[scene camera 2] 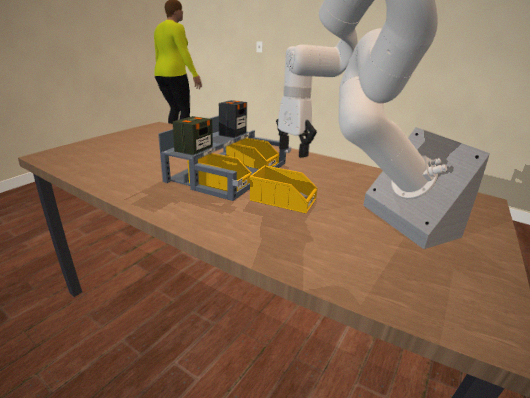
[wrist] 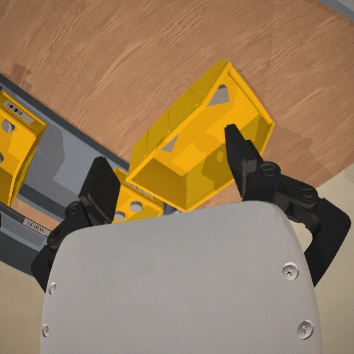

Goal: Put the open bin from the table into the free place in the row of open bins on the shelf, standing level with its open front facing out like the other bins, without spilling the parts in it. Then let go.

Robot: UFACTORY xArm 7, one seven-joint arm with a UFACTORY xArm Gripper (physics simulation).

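Places are measured from the arm's base along level axes (x ahead, y left, z up), in centimetres.
Where they show: gripper, between the fingertips: (scene camera 2: pixel 293 152) (wrist: pixel 165 155); arm's base, origin of its link: (scene camera 2: pixel 414 178).
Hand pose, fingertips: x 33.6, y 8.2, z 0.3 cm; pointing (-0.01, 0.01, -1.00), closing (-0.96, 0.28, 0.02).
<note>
Things, the pixels of their top centre, and the offset from my fingertips. "spot": a spot on its surface instead. Level surfaces: height alone.
- open yellow bin, a spot on its surface: (wrist: pixel 200 135) spot: dx -1.5, dy +7.4, dz -12.3 cm
- far yellow bin, a spot on its surface: (scene camera 2: pixel 250 153) spot: dx +22.3, dy -6.2, dz -6.8 cm
- dark green box, centre of its top: (scene camera 2: pixel 192 119) dx +28.6, dy +13.9, dz +7.3 cm
- black box, centre of its top: (scene camera 2: pixel 233 101) dx +33.5, dy -8.7, dz +9.8 cm
- table, height of its surface: dz -12.6 cm
The open yellow bin (scene camera 2: pixel 280 191) (wrist: pixel 200 135) stands upright on the table in front of the shelf, its low front facing away from the shelf. In the wrist view two grey parts (wrist: pixel 218 95) (wrist: pixel 170 144) show inside it. The grey shelf (scene camera 2: pixel 212 192) (wrist: pixel 55 155) holds a near yellow bin (scene camera 2: pixel 212 173) and a far yellow bin (scene camera 2: pixel 250 153) in its lower row, with a free place between them. My gripper (scene camera 2: pixel 294 149) (wrist: pixel 165 155) is open and empty, above table height; in the wrist view its fingers overlap the bin, and no contact shows.
A dark green box (scene camera 2: pixel 192 136) and a black box (scene camera 2: pixel 233 119) stand on the shelf's upper level. The arm's grey base block (scene camera 2: pixel 450 205) is at the right of the table (scene camera 2: pixel 280 250). A person in a yellow top (scene camera 2: pixel 171 50) stands behind the table.
</note>
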